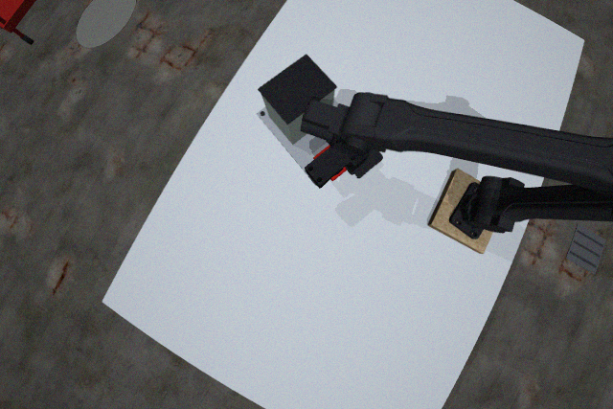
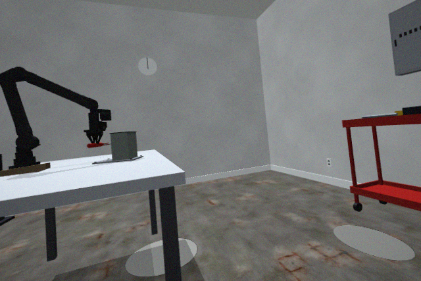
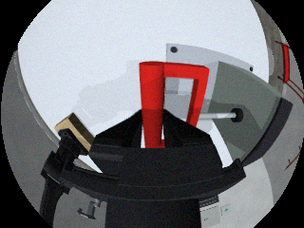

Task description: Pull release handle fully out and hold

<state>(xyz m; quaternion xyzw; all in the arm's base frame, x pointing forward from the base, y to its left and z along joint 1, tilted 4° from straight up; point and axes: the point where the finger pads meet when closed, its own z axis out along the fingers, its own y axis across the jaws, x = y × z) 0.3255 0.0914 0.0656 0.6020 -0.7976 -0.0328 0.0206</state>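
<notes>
Now: hand 5 cm short of the release handle, 2 cm to the left of it and 1 cm above it. From my hand the other things lie so: baseplate: 14 cm ahead, 4 cm to the right, 11 cm below.
</notes>
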